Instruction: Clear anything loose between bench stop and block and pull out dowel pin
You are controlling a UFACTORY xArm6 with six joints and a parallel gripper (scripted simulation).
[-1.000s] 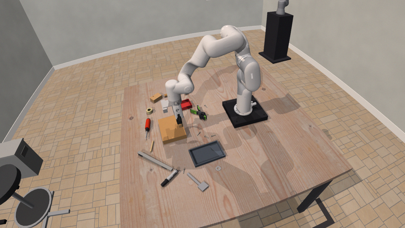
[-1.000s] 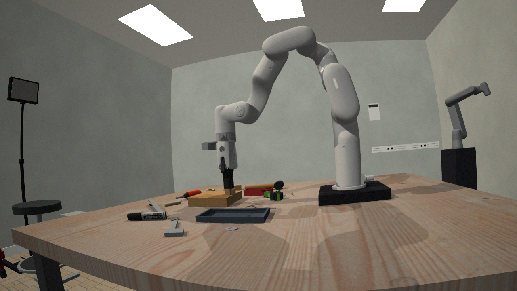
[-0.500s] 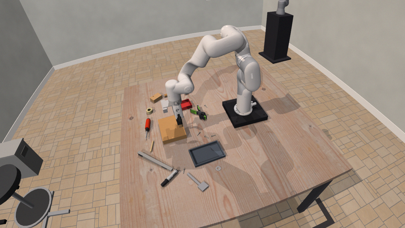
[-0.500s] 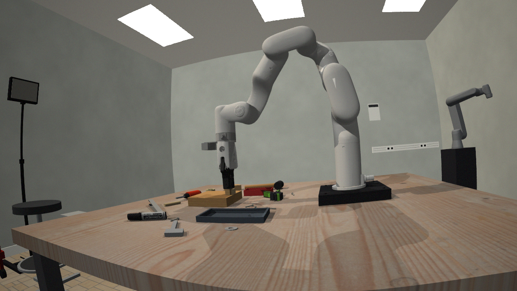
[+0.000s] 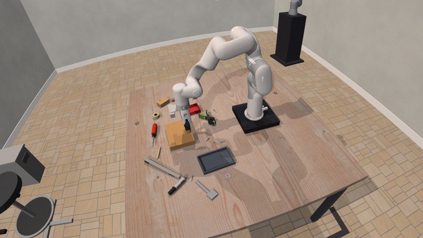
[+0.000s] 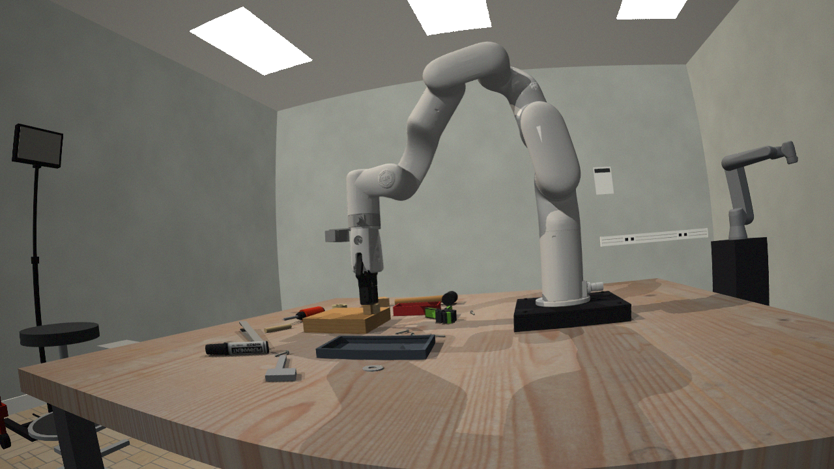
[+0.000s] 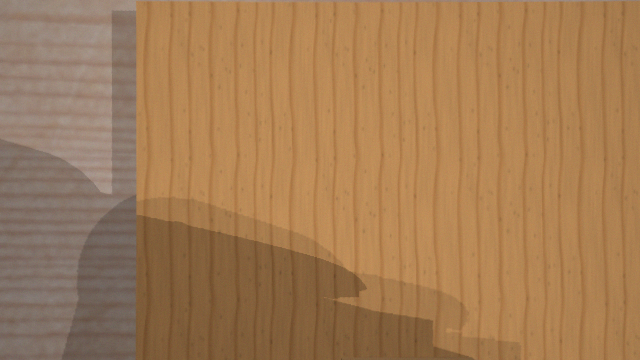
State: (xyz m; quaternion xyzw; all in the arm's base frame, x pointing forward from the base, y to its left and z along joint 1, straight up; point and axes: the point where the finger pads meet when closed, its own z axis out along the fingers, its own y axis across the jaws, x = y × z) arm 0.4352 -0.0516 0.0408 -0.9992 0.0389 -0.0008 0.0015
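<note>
Right now the dowel pin is 20 mm below my hand. The rest, counted from my hand: small wooden block 30 mm below; then red tray 80 mm behind, 200 mm to the right, 70 mm below; then orange bench board 50 mm ahead, 10 mm to the right, 50 mm below.
</note>
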